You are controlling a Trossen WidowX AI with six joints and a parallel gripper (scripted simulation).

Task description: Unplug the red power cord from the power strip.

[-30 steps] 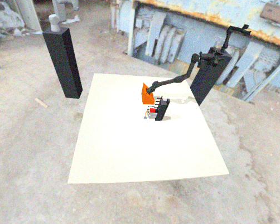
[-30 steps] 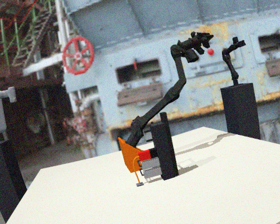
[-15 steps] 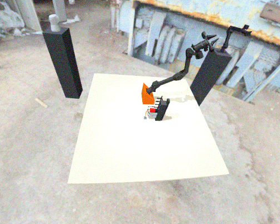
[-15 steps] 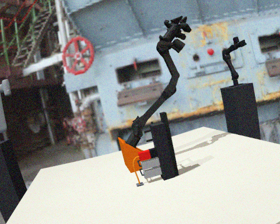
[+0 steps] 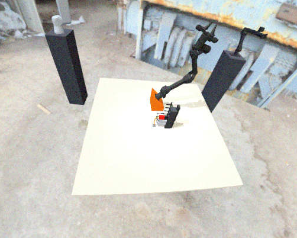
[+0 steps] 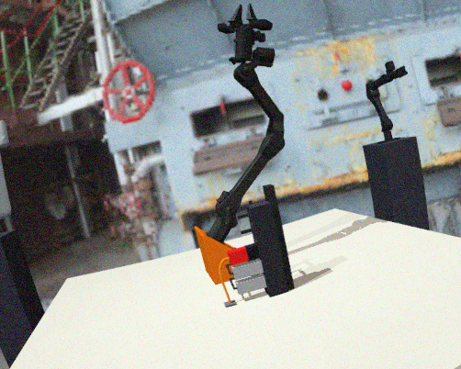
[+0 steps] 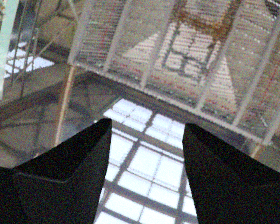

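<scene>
Now: gripper tip 74 cm above the red plug, 26 cm short of it and 23 cm to the left of it. Round my gripper tip: black power strip (75 cm below, 27 cm ahead, 16 cm to the right).
</scene>
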